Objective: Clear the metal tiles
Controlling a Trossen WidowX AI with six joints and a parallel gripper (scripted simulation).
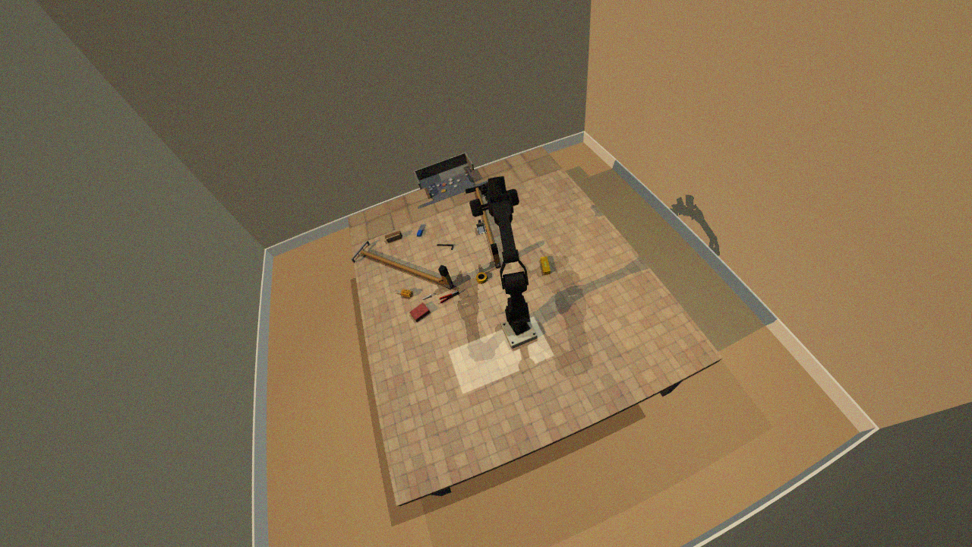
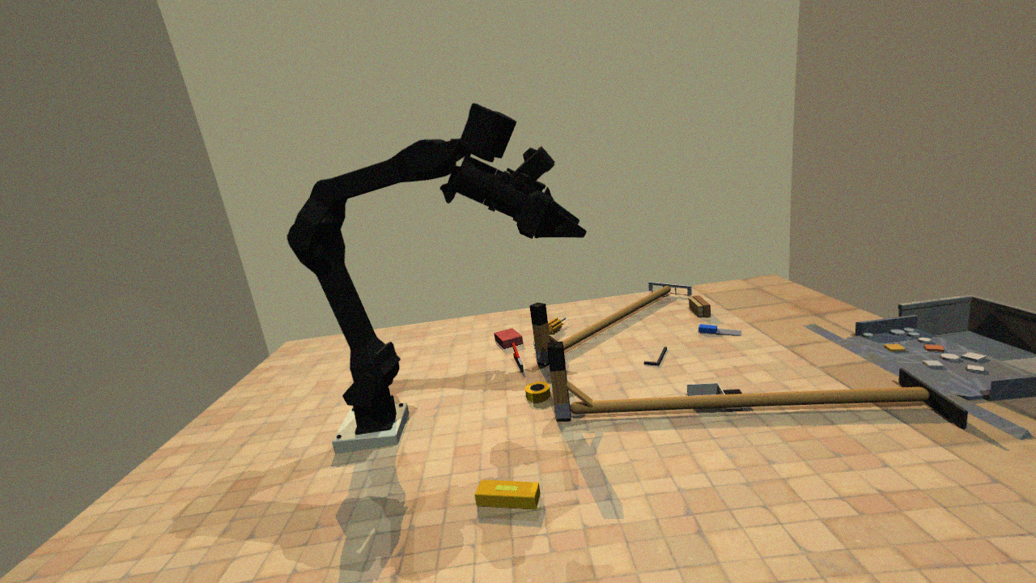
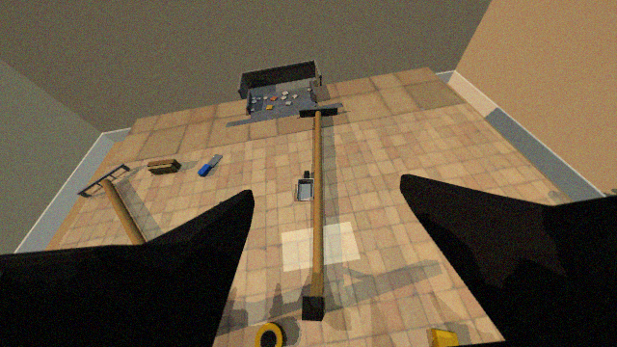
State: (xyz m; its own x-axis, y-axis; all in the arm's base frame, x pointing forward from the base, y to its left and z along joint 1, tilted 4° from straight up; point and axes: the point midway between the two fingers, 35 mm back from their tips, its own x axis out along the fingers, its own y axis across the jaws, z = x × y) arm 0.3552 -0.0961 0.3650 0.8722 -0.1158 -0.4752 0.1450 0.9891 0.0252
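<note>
Now: gripper tip 220 mm short of the small grey box and 340 mm above it. Also, from my gripper tip: yellow tape roll: 90 mm behind, 140 mm to the left, 340 mm below; then yellow block: 180 mm behind, 140 mm to the right, 330 mm below; then hex key: 190 mm ahead, 200 mm to the left, 350 mm below.
</note>
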